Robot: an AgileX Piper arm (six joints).
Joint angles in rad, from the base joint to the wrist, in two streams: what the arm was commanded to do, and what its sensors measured. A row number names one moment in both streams.
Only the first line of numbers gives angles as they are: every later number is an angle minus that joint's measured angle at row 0.
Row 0, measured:
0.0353, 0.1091, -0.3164, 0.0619, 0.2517, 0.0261
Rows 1 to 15, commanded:
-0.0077, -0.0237, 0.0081, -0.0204, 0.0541, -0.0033
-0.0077, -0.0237, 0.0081, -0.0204, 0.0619, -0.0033
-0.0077, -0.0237, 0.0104, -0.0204, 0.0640, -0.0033
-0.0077, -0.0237, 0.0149, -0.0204, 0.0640, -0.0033
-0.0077, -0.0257, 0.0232, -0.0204, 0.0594, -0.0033
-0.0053, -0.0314, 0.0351, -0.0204, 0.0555, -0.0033
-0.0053, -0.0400, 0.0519, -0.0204, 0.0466, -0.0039
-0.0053, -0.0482, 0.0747, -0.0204, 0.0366, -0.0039
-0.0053, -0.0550, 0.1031, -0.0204, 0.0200, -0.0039
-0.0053, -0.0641, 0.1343, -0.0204, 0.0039, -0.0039
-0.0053, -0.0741, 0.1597, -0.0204, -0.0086, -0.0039
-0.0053, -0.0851, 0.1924, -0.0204, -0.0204, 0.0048
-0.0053, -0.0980, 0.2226, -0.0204, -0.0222, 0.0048
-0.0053, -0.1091, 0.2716, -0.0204, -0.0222, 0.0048
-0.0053, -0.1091, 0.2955, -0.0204, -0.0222, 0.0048
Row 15, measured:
-0.0021, -0.0928, 0.2104, -0.0102, -0.0031, 0.0000
